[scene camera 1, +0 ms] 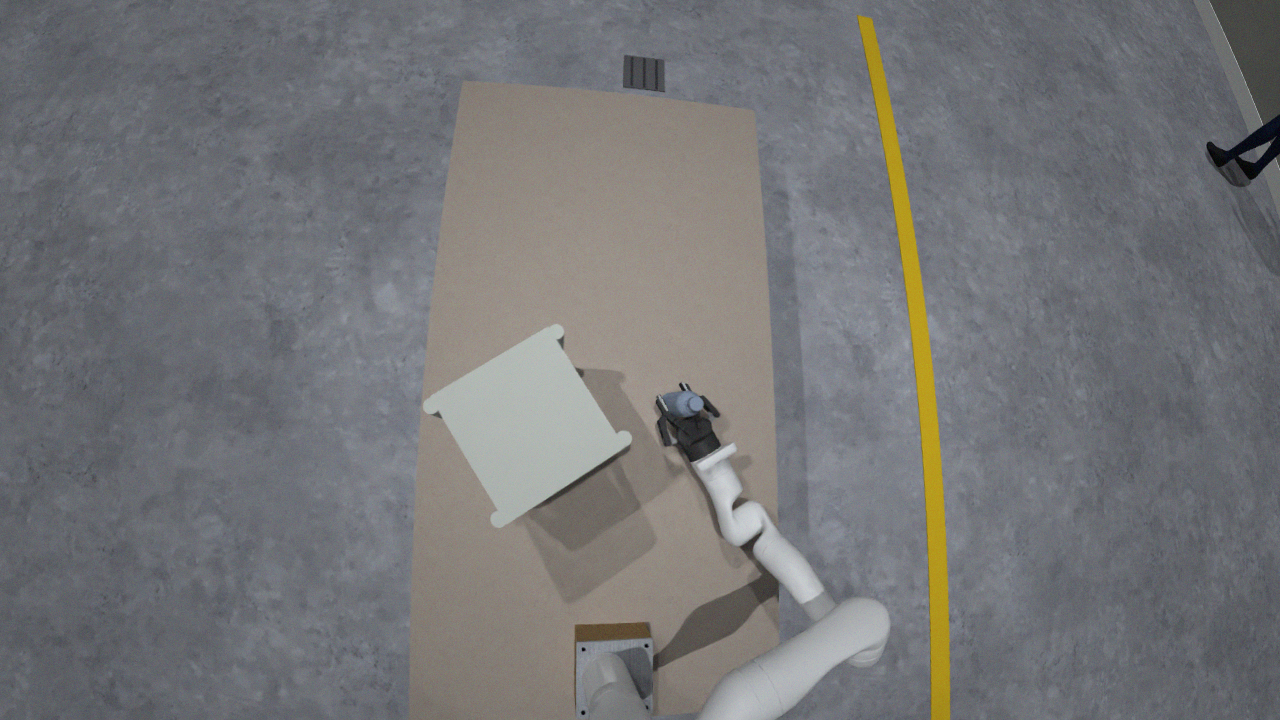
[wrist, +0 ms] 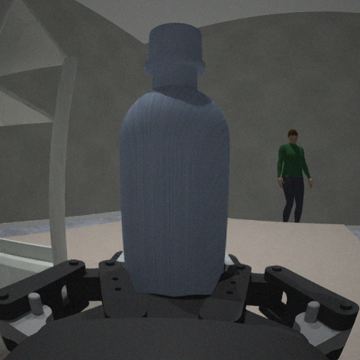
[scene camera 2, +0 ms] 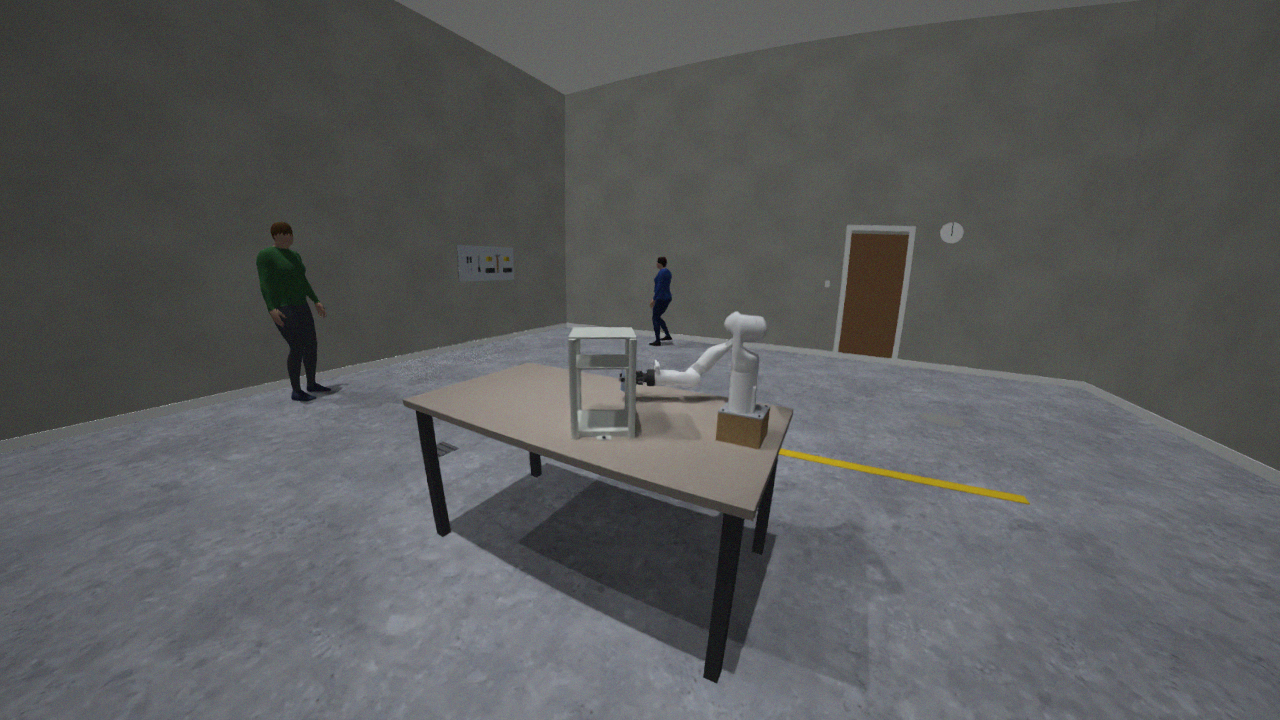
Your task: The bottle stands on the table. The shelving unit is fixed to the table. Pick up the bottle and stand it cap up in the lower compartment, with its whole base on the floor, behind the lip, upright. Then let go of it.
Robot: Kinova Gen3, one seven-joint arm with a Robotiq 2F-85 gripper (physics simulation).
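Frame: origin at the arm's base, x up, y left, z back, level; centimetres.
Where they show: gripper, fingertip midpoint: (scene camera 1: 669,389) (scene camera 2: 619,377); arm's base, origin of the base link: (scene camera 1: 604,675) (scene camera 2: 741,409).
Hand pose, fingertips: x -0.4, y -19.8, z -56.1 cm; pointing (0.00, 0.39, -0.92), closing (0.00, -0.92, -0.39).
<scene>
Each offset is from my fingertips to the top centre of the thing. Level surfaces: height alone.
The blue-grey bottle {dz +3.7, dx +13.2, dy -1.5 cm} (scene camera 1: 685,403) (scene camera 2: 623,384) (wrist: 175,165) is cap up and about upright in my gripper (scene camera 1: 675,399) (scene camera 2: 625,379) (wrist: 175,260), which is shut on its lower part. The bottle appears to be held above the table; its base is hidden in the wrist view. The pale shelving unit {dz +6.4, dx +25.4, dy +28.6 cm} (scene camera 1: 532,425) (scene camera 2: 575,385) (wrist: 59,160) stands apart from the bottle, to the left in the top view and the wrist view. Its lower compartment has a low lip, which shows at the left edge of the wrist view. The bottle is outside the unit.
The table {dx -10.6 cm} (scene camera 1: 608,205) (scene camera 2: 501,402) (wrist: 300,245) carries the unit and the arm's base block (scene camera 1: 612,632) (scene camera 2: 742,427). A corner post of the unit stands near my gripper's left side in the wrist view. The unit's top board overhangs its compartments. Two people stand away from the table.
</scene>
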